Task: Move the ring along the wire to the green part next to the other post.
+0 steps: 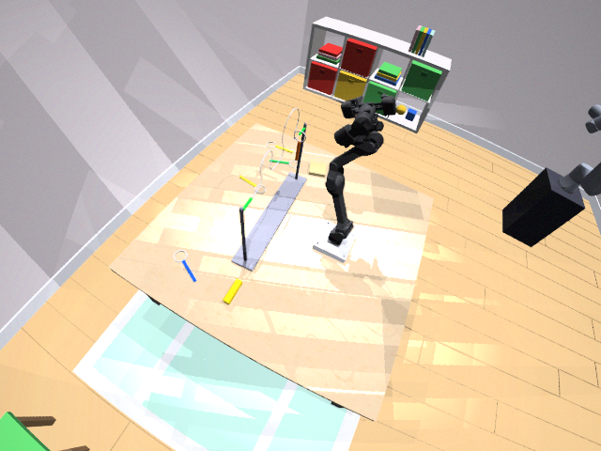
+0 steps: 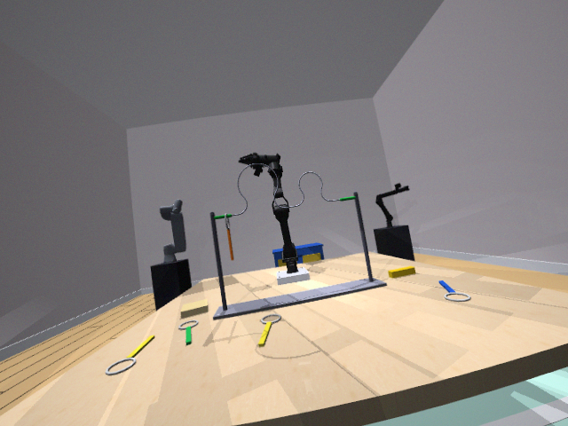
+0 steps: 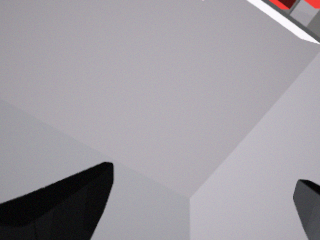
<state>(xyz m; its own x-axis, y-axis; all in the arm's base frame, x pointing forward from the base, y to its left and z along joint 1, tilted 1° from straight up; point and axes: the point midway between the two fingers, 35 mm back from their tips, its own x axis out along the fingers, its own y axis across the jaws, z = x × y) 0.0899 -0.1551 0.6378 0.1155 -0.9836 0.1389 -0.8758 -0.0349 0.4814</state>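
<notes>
Now: gripper tip 270 mm short of the orange-handled ring, 40 mm to the left of it and 380 mm above it. Round my gripper tip: blue-handled ring: 450 mm ahead, 660 mm to the left, 680 mm below; yellow block: 190 mm ahead, 660 mm to the left, 670 mm below; tan block: 210 mm ahead, 240 mm to the right, 670 mm below.
</notes>
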